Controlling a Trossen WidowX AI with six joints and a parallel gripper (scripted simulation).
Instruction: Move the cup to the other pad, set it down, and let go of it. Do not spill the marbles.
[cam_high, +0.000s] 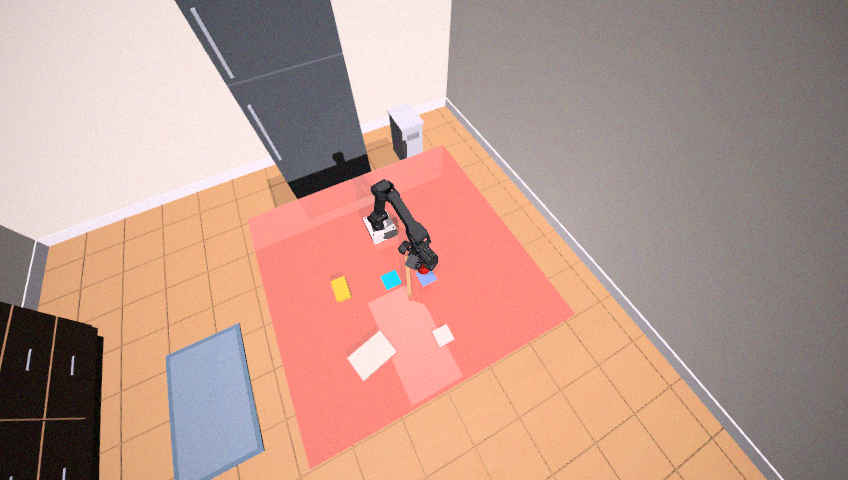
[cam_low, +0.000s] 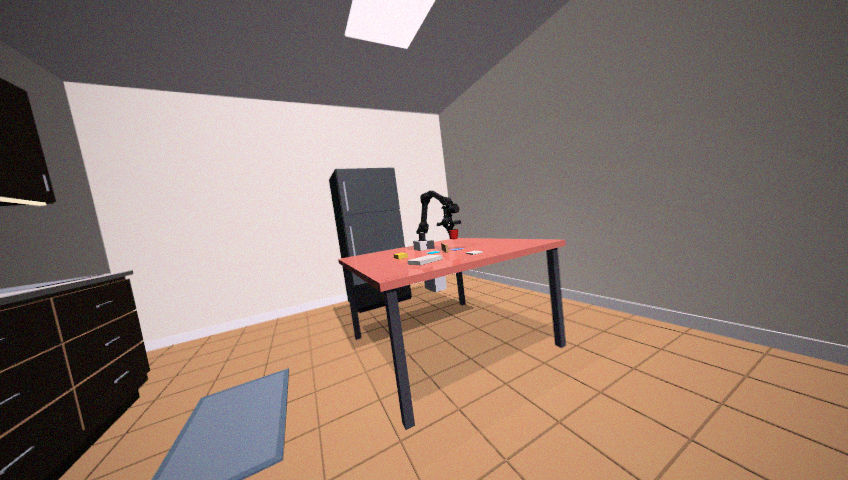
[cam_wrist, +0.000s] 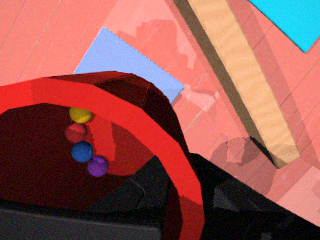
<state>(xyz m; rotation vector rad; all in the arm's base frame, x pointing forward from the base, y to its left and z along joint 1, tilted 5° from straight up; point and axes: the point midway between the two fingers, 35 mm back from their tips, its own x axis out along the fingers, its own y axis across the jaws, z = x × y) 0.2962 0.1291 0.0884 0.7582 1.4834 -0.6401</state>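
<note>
Right now the cyan pad is 10 mm behind my gripper tip, 150 mm to the right of it and 130 mm below it. From my gripper tip the other things lie so: blue pad: 30 mm ahead, 30 mm to the left, 130 mm below; cup: 20 mm ahead, 20 mm to the left; tall tan block: 10 mm ahead, 60 mm to the right, 100 mm below.
</note>
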